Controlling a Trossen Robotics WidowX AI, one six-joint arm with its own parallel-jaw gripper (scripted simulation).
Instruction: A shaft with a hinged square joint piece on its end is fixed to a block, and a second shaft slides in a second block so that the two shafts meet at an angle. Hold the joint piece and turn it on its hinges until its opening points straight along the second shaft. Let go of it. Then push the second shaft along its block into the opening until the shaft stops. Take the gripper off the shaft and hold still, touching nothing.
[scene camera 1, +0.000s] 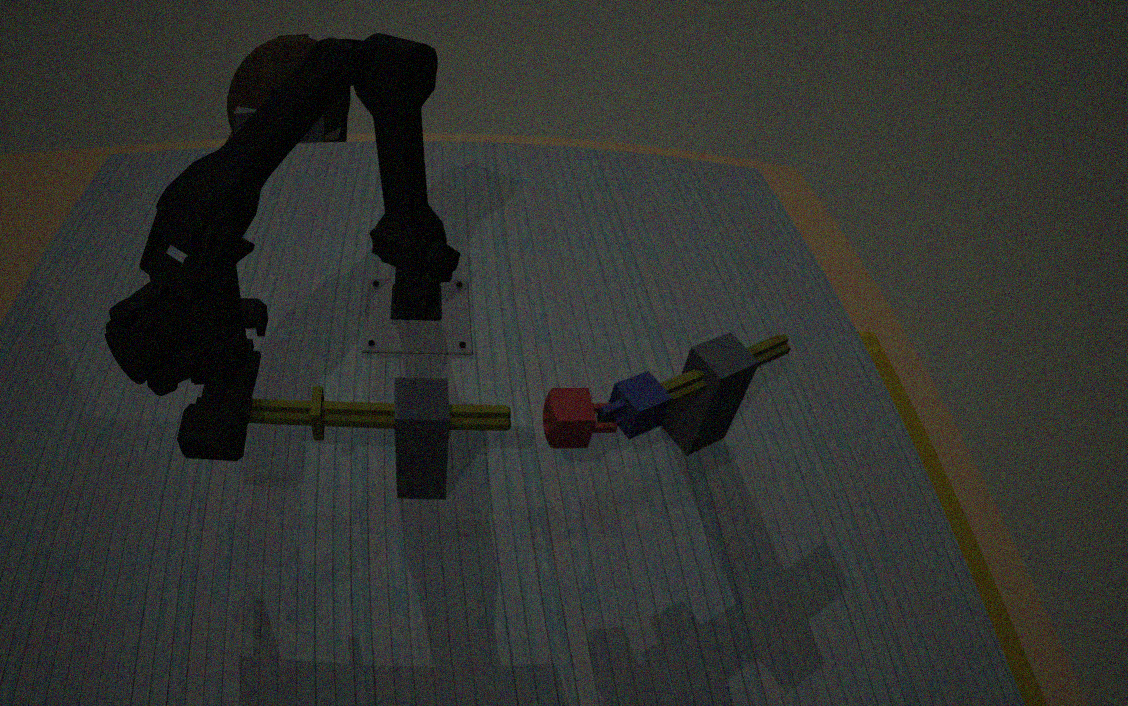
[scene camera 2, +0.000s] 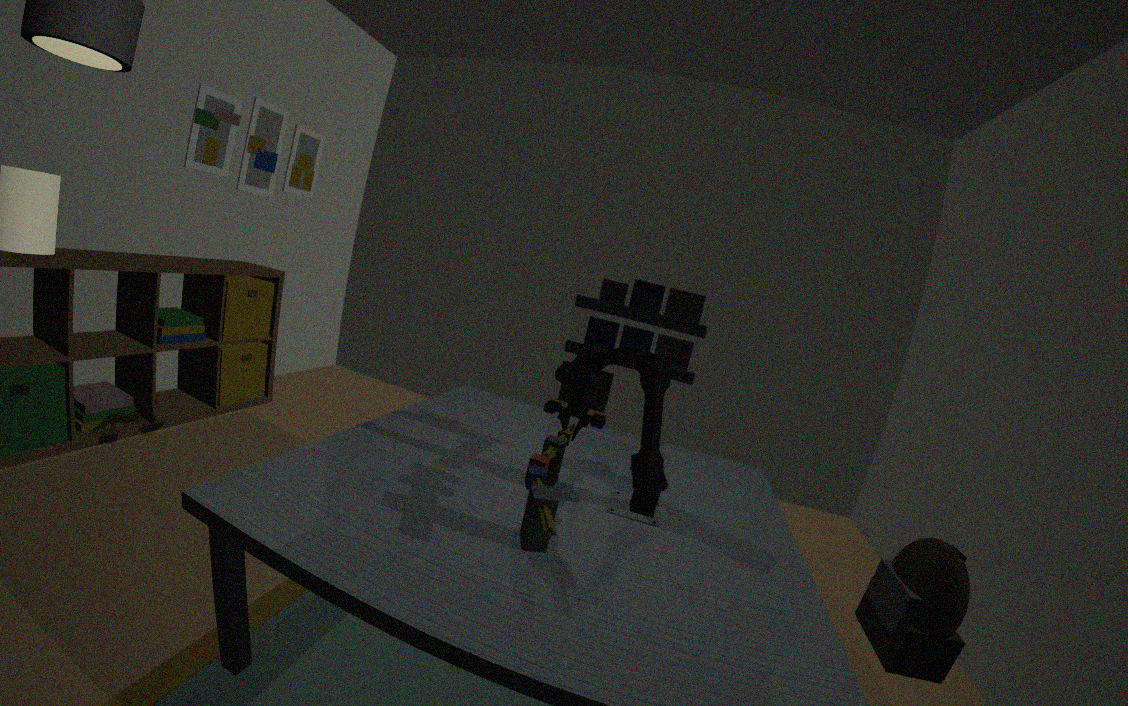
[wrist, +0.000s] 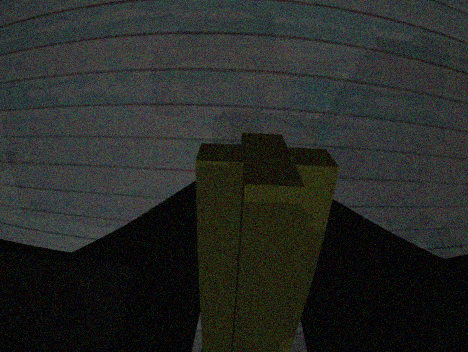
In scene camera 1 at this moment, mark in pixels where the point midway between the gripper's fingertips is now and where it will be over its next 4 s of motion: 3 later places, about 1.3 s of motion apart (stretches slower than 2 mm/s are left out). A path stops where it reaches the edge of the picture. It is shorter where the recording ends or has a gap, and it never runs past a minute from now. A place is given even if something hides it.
My gripper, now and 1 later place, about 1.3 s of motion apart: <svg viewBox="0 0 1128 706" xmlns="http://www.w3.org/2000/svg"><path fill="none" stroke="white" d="M239 432L282 434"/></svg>
